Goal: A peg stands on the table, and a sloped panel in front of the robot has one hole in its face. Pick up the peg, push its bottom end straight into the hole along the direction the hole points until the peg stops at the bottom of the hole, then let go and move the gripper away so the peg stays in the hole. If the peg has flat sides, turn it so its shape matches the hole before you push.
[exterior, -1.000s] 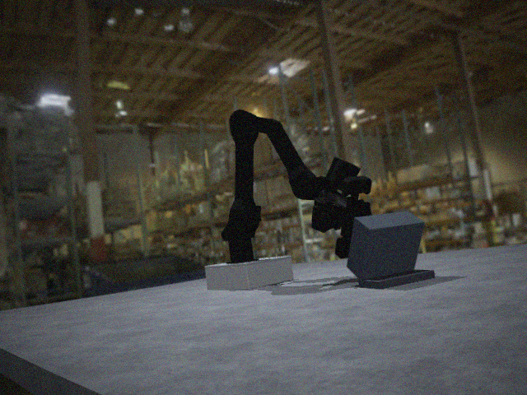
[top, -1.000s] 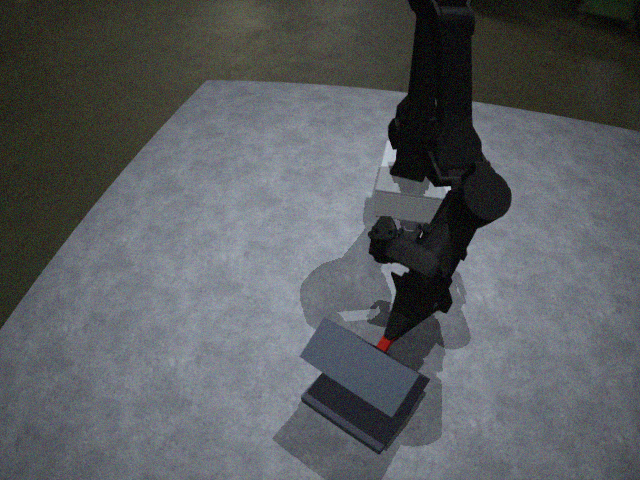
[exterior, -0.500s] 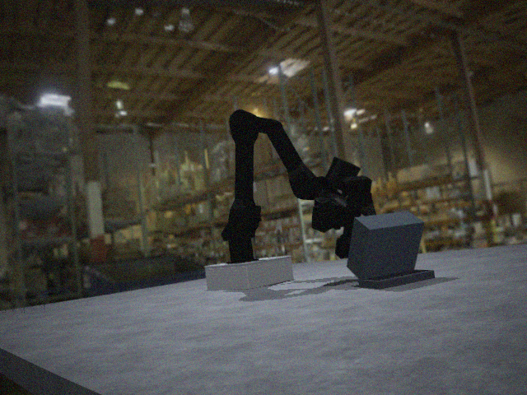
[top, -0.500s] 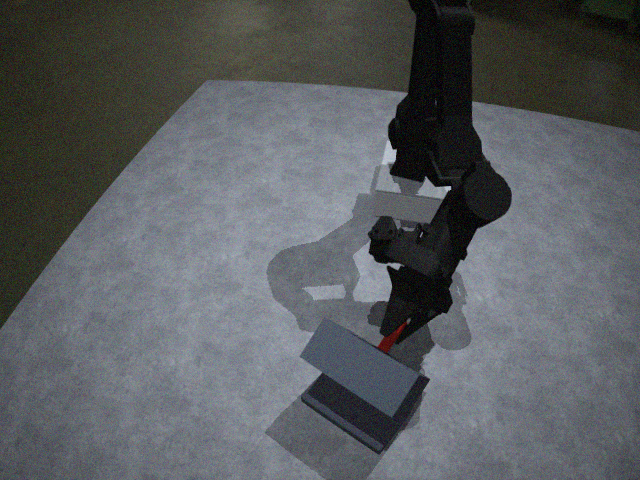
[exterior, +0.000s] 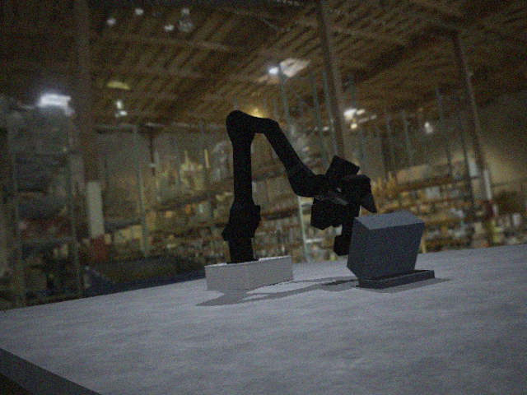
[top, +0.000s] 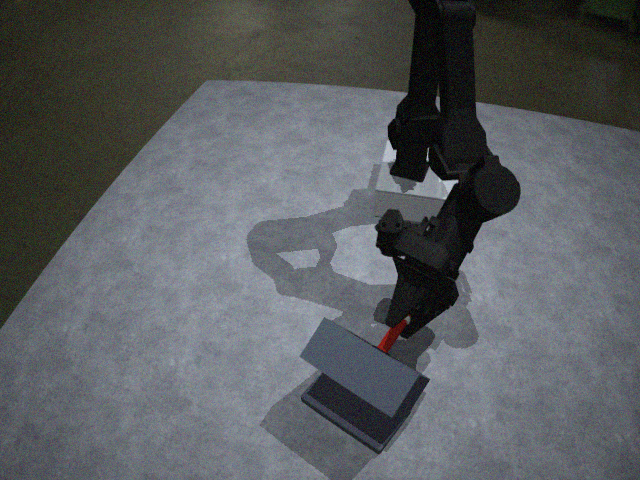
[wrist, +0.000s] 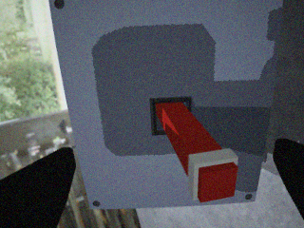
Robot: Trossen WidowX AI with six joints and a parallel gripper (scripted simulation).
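Now: the red square peg 10 mm behind my gripper tip. Also, from my gripper tip: grey sloped panel 50 mm ahead, 20 mm to the right, 30 mm below; then dark base plate 70 mm ahead, 20 mm to the right, 100 mm below.
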